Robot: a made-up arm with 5 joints. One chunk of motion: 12 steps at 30 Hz.
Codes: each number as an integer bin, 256 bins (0 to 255) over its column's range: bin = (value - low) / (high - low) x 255, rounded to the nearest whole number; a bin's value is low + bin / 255 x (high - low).
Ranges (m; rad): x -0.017..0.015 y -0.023..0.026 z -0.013..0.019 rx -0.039..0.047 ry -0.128..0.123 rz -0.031..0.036
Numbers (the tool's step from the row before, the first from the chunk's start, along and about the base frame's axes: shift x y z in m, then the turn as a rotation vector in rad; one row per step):
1: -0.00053 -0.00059 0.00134 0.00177 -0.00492 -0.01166
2: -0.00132 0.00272 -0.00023 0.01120 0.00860 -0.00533
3: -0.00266 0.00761 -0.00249 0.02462 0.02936 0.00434
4: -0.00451 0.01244 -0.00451 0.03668 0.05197 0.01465
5: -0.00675 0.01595 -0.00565 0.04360 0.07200 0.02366
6: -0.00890 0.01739 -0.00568 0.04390 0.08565 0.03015
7: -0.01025 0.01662 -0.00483 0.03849 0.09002 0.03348
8: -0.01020 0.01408 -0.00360 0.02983 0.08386 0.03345
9: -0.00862 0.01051 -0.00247 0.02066 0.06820 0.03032
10: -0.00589 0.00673 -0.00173 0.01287 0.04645 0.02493
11: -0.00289 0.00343 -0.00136 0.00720 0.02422 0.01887
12: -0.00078 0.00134 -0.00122 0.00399 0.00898 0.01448
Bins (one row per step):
1: 131 117 114 121 125 74
2: 125 134 102 149 139 98
3: 114 159 84 189 160 135
4: 100 184 68 224 183 174
5: 82 203 59 245 203 208
6: 65 210 58 246 217 233
7: 54 206 65 230 221 245
8: 54 193 75 204 215 245
9: 67 174 84 177 199 233
10: 89 155 90 154 177 213
11: 112 138 93 137 155 190
12: 129 127 94 127 139 173

